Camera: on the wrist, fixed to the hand. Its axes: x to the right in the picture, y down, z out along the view.
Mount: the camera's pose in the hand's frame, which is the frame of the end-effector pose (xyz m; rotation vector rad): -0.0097 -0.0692 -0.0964 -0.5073 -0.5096 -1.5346
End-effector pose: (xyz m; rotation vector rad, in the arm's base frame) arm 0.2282 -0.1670 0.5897 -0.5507 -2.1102 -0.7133
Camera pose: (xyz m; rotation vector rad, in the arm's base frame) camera 0.2467 -0.2829 0.6097 -0.7667 2.0948 1.7310
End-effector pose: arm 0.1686 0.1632 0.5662 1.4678 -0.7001 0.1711
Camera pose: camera 0.2280 0.2481 0.5075 1.1897 0.1551 -1.4751
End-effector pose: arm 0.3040 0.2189 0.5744 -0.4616 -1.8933 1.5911
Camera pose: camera 0.3824 0.2707 0.6476 1.0995 -2.0050 0.1714
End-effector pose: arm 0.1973 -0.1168 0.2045 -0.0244 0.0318 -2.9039
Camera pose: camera 0.1886 -0.0454 0.1096 0.6116 -0.4591 1.7035
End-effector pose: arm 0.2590 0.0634 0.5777 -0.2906 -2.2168 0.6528
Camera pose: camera 0.3379 0.0359 0.6625 1.3513 -2.2296 -0.7440
